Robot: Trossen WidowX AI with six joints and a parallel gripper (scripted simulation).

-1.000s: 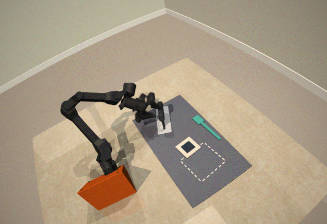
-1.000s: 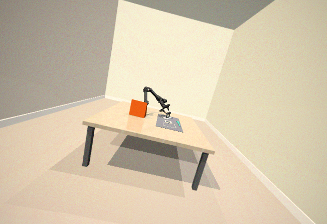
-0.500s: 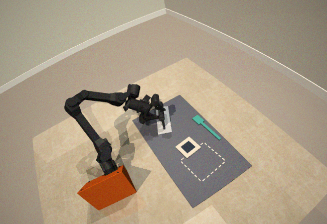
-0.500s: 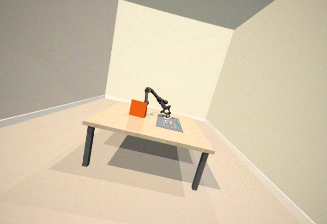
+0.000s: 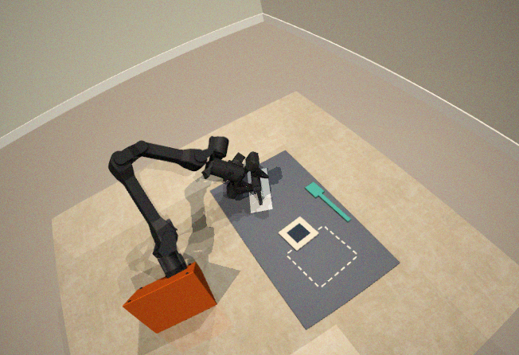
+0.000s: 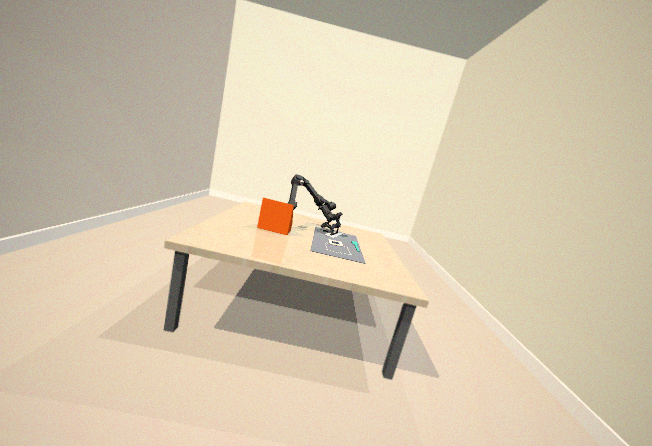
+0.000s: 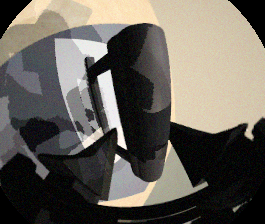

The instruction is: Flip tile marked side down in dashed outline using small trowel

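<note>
The mat is 10 mm behind my gripper tip, 180 mm to the right of it and 70 mm below it. Round my gripper tip: teal trowel 130 mm ahead, 170 mm to the right, 50 mm below; then cream tile 30 mm behind, 220 mm to the right, 50 mm below.
</note>
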